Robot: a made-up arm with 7 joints.
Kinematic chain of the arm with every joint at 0, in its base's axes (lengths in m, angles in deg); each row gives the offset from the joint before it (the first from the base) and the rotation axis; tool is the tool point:
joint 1: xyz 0 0 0.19 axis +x
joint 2: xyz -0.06 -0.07 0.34 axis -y
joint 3: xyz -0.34 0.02 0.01 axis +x
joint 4: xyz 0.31 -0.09 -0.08 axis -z
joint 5: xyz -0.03 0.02 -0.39 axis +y
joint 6: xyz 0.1 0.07 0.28 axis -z
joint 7: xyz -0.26 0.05 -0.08 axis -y
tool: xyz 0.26 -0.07 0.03
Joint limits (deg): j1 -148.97..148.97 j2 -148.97..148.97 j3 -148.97..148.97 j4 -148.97..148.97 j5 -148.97..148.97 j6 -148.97..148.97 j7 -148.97..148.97
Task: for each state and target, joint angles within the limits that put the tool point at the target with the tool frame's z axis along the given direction. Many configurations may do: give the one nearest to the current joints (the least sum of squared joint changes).
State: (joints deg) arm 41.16 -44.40 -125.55 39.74 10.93 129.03 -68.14
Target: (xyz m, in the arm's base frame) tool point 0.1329 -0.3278 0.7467 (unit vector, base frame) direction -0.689 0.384 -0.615
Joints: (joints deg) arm 16.28 -18.80 -148.97 59.40 -8.62 146.18 -23.46
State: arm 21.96 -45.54 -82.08 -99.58 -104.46 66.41 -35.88
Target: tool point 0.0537 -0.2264 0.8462 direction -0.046 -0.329 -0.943
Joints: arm -28.02 -82.34 -73.70 -137.95 -95.08 79.66 -55.34
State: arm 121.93 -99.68 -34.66 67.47 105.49 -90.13 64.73
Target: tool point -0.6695 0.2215 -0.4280 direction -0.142 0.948 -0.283
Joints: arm 147.03 -113.48 -22.83 37.24 114.21 -93.99 30.22
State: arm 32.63 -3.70 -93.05 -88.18 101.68 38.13 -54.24
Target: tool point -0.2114 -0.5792 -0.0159 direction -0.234 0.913 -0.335
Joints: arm 50.63 -19.63 -79.76 -102.32 61.63 42.89 -25.80
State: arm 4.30 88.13 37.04 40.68 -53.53 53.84 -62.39
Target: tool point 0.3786 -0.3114 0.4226 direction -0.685 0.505 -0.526
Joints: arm 45.27 81.50 -0.20 62.69 -69.54 61.11 -57.63
